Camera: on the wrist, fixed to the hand. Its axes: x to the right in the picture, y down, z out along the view.
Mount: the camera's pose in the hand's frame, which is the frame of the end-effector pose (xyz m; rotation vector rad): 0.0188 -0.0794 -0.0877 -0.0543 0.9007 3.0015
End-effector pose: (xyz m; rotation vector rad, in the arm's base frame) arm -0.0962 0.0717 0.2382 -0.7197 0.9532 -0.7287
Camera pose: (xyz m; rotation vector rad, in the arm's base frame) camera -0.1849 -0.0062 0.2587 1.4091 1.5285 1.8075
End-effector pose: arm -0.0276 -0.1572 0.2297 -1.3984 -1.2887 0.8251
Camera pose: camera 0.0371 -0.1659 0.3302 1.7546 -1.9596 -0.8829
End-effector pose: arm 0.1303 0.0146 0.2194 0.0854 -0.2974 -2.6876
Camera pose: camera 0.0898 0.0596 0.1160 0.3492 0.0995 0.4268
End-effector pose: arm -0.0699 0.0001 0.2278 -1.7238 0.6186 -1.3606
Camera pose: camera -0.1568 0.0006 0.3103 0.9497 1.9585 0.5075
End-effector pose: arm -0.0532 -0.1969 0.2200 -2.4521 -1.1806 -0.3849
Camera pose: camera -0.1112 -0.1790 0.3233 -1.0152 2.4514 -0.1980
